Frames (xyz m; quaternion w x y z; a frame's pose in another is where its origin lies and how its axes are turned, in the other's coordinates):
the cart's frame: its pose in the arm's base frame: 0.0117 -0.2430 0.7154 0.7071 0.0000 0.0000 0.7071
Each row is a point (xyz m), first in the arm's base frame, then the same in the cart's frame.
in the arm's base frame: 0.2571 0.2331 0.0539
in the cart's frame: 0.4761 -0.2454 -0.6615
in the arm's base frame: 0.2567 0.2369 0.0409
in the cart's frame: 0.4799 -0.2450 -0.6745
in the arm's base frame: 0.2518 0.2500 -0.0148
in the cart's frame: 0.4930 -0.2401 -0.7302
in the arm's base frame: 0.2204 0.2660 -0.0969
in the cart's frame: 0.5090 -0.2087 -0.8123
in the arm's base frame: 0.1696 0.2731 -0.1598
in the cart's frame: 0.5161 -0.1579 -0.8752
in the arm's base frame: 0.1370 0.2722 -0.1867
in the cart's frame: 0.5152 -0.1253 -0.9021
